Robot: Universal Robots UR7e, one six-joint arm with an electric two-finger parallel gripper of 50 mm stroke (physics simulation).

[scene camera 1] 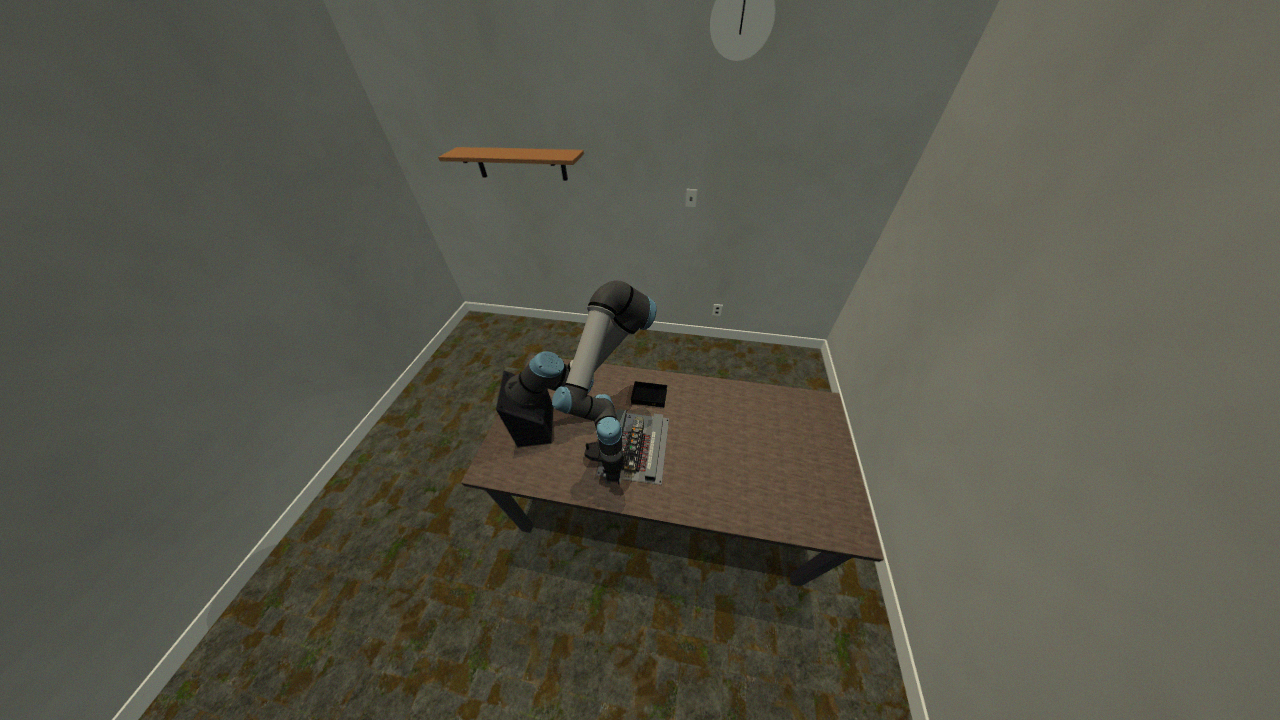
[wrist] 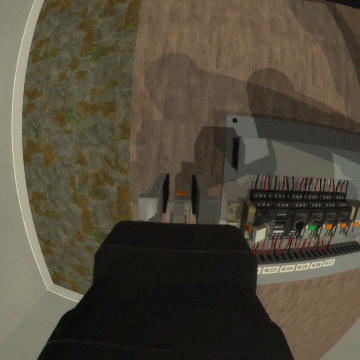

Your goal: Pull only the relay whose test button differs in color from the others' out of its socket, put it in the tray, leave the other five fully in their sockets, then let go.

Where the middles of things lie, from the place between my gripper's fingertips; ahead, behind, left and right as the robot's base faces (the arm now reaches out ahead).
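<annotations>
There is the grey panel [scene camera 1: 639, 476], and my hand is 220 mm to the right of it. My hand is also 100 mm above the panel and 10 mm past it.
</annotations>
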